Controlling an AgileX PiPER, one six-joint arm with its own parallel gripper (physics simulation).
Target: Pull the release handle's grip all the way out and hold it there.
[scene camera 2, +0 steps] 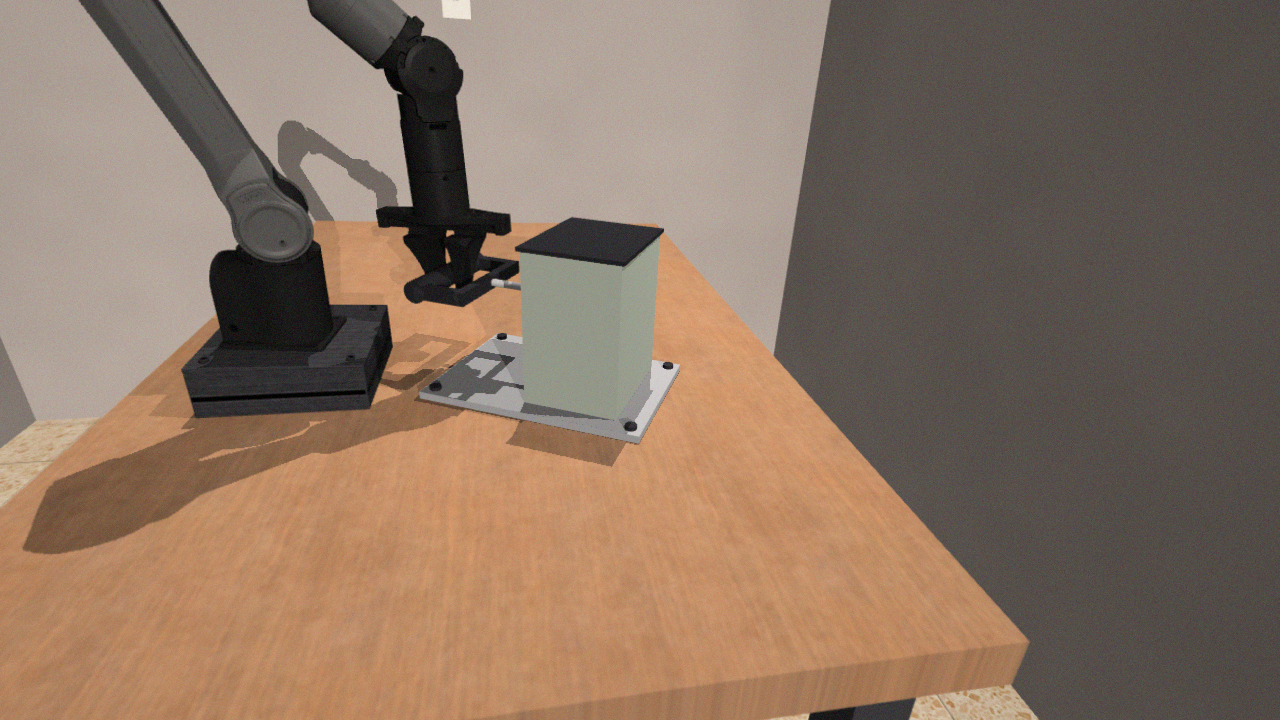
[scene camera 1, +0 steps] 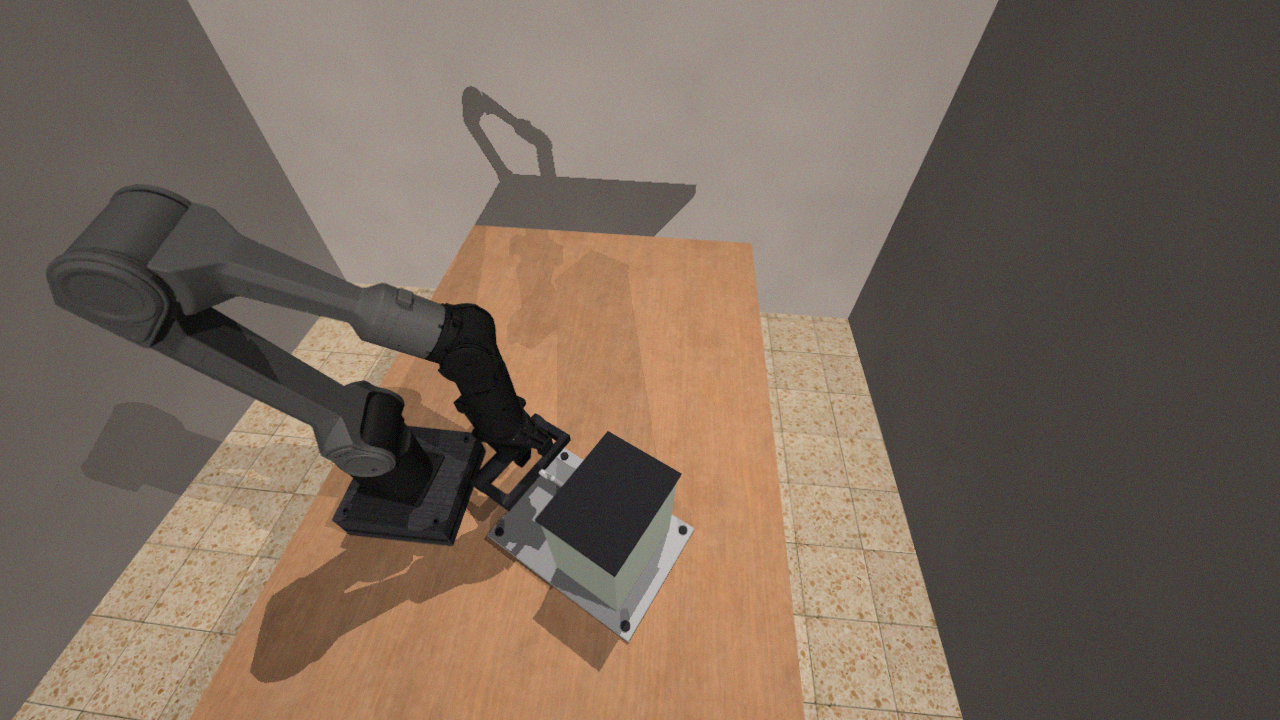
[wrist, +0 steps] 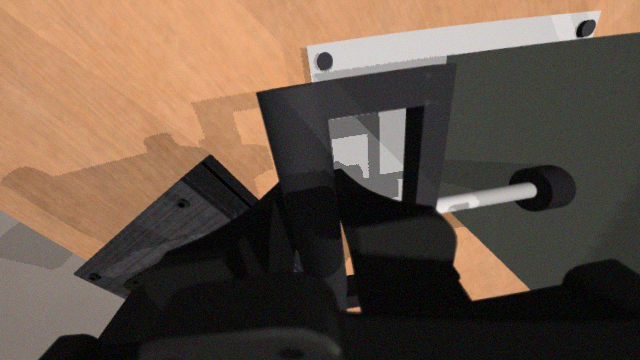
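My gripper's visible to me, and you'd find it in scene camera 1 and in the wrist view too. I can also see a light grey bolted plate.
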